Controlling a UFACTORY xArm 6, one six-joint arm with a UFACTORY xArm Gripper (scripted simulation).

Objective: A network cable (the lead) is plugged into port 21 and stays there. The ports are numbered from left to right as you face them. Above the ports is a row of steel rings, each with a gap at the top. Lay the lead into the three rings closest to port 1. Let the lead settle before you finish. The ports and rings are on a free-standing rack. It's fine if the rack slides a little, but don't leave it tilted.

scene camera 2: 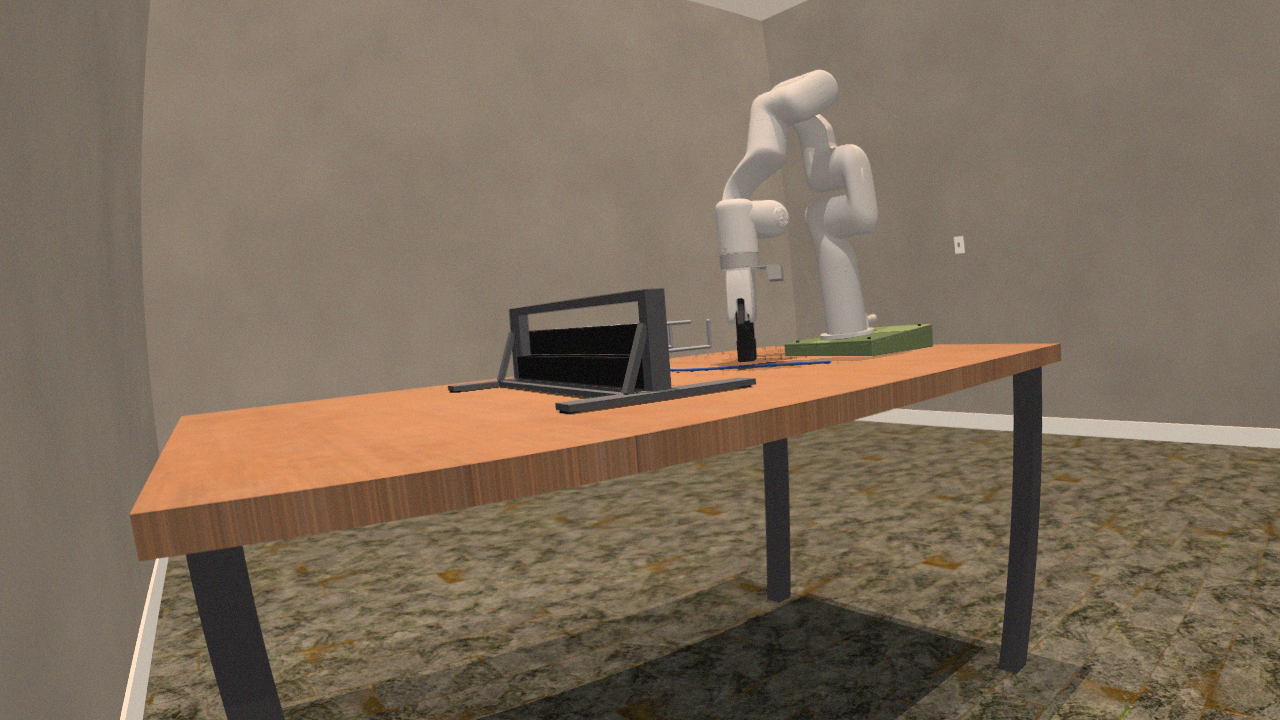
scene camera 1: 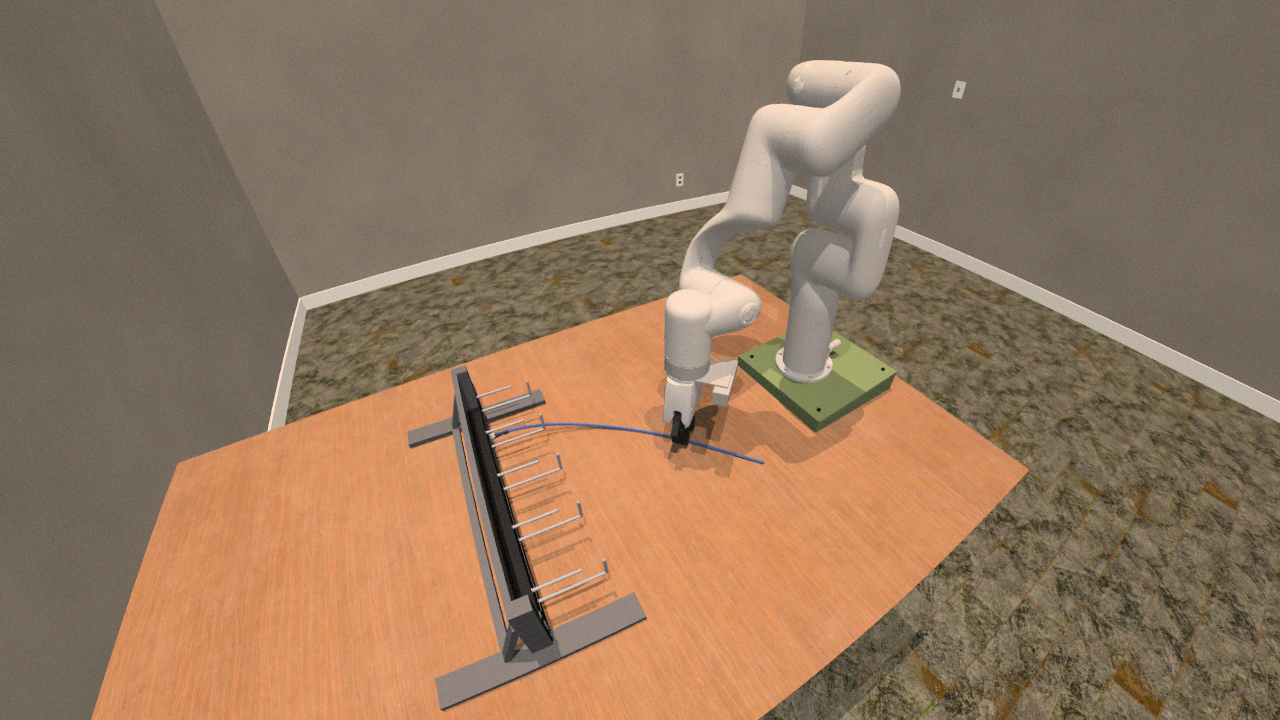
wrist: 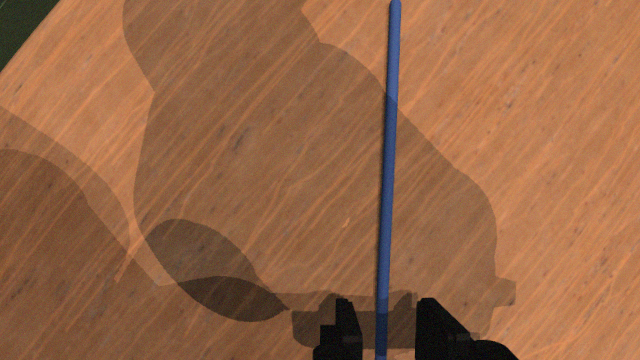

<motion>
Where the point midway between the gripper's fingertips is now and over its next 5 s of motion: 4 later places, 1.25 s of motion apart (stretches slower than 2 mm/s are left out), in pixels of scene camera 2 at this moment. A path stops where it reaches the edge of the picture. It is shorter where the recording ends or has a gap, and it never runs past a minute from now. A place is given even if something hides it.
My gripper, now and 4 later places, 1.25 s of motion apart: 747, 360; 747, 364; 747, 367; 746, 359; 746, 346
</motion>
